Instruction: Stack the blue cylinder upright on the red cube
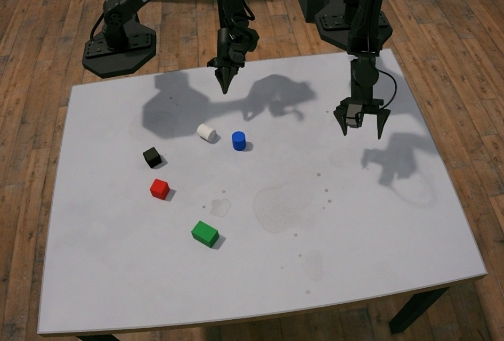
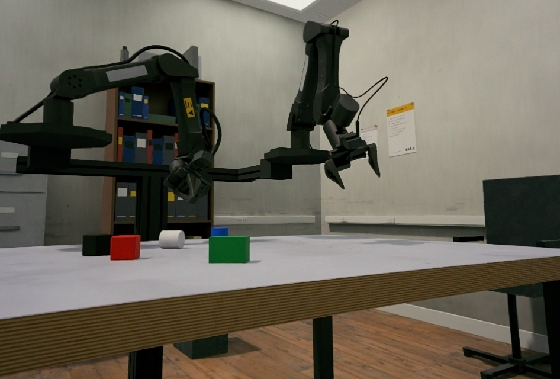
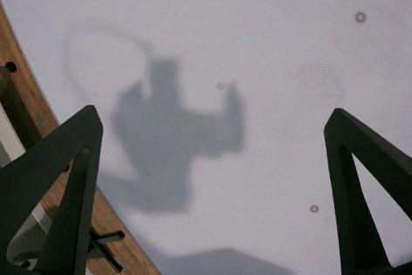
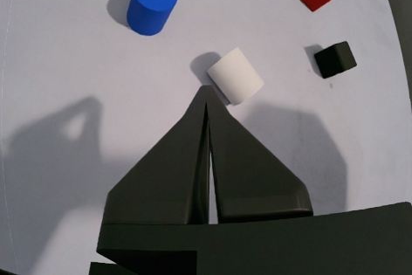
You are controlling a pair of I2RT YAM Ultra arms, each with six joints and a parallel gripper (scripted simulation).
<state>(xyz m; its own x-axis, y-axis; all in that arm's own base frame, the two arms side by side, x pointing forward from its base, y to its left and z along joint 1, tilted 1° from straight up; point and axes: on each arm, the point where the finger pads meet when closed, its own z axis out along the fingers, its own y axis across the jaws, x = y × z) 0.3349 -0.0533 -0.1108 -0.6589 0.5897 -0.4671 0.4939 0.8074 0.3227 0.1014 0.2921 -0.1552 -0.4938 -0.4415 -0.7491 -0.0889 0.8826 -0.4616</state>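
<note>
My right hand is 100 mm above the white cylinder, 70 mm to the left of it and 70 mm short of it. Also, from my right hand: red cube 260 mm ahead, 210 mm to the right, 100 mm below; blue cylinder 120 mm ahead, 100 mm below, 30 mm to the left; black cube 240 mm to the right, 140 mm ahead, 100 mm below.
</note>
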